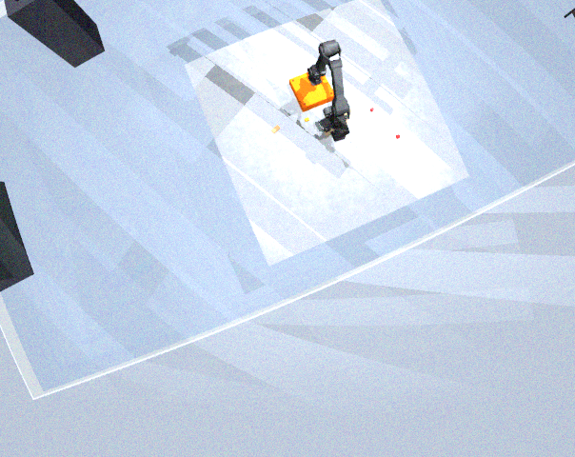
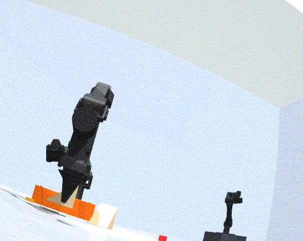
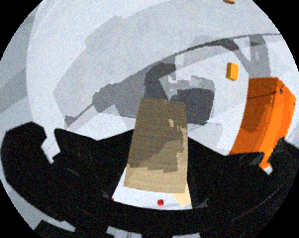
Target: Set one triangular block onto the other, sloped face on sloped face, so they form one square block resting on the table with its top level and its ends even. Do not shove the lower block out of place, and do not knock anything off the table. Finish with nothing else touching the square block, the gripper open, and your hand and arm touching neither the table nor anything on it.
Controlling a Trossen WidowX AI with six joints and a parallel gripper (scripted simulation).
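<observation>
My gripper tip is 10 mm to the right of the boxy block and 10 mm below it.
</observation>
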